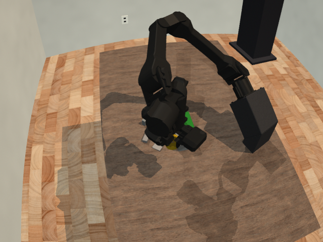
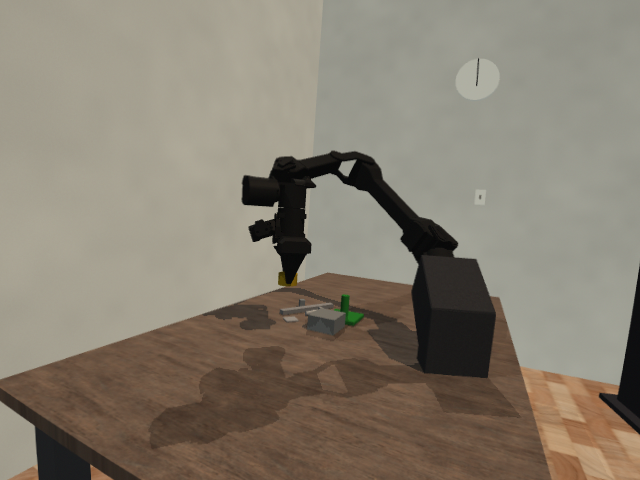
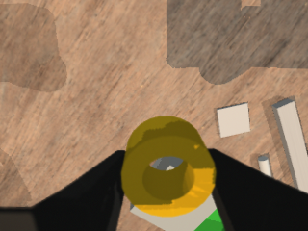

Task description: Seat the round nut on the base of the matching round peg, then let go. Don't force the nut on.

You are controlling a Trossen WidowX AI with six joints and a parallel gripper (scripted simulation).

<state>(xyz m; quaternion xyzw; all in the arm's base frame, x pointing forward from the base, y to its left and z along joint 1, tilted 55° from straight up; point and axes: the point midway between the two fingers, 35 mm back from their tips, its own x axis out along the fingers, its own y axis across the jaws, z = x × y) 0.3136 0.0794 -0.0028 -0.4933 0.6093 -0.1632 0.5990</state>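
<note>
The grey bolt lies 40 mm behind my hand, 150 mm to the right of it and 140 mm below it. Round my hand: flat tile 10 mm ahead, 80 mm to the right, 140 mm below; then long grey bar 10 mm behind, 170 mm to the right, 140 mm below; then grey block 80 mm behind, 60 mm to the right, 130 mm below.
</note>
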